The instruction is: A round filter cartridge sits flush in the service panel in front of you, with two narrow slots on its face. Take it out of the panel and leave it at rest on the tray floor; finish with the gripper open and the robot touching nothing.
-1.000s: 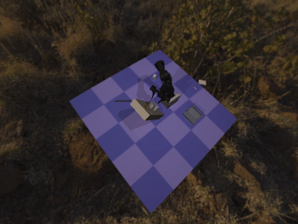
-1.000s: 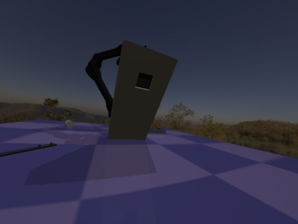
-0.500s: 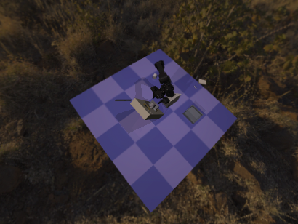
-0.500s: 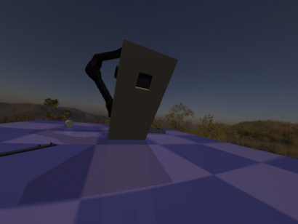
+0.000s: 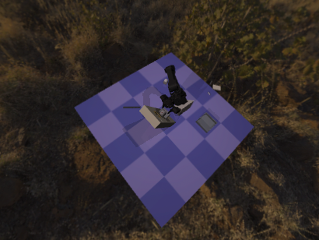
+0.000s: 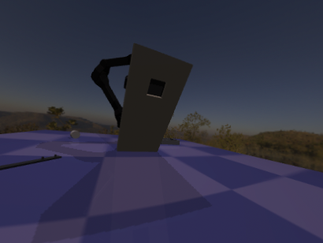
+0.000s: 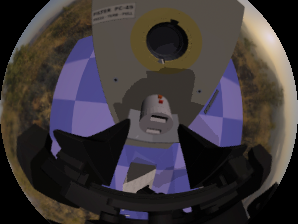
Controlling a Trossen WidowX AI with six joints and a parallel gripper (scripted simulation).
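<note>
My gripper tip is 20 mm above the filter cartridge and 10 mm short of it. From my gripper tip the other things lie so: tan service panel (50 mm ahead, 40 mm below); pale block (770 mm behind, 220 mm below, 40 mm to the left); grey tray (350 mm behind, 270 mm to the left, 220 mm below).
</note>
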